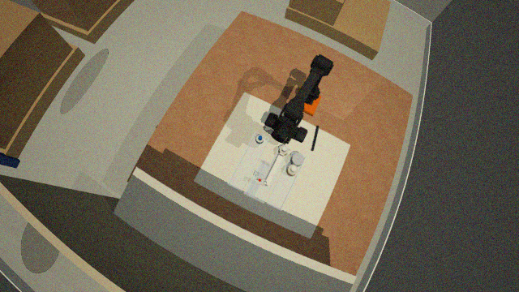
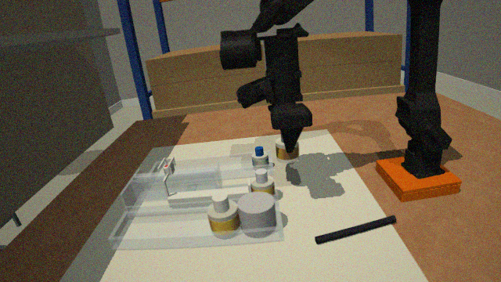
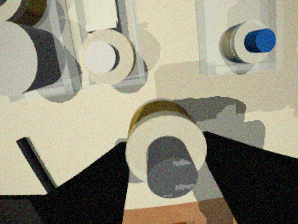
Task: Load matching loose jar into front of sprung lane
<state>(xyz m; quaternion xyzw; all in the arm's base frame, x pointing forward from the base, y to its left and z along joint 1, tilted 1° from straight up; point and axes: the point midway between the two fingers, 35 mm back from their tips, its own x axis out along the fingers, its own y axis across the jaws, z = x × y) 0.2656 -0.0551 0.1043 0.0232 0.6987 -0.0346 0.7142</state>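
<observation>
My gripper tip is 80 mm short of the wide grey cylinder, 110 mm to the right of it and 60 mm above it. From my gripper tip the other things lie so: black rod (70 mm behind, 160 mm to the left, 80 mm below); then pusher plate (170 mm ahead, 10 mm to the right, 40 mm below); then yellow-banded jar (130 mm ahead, 110 mm to the left, 50 mm below).
</observation>
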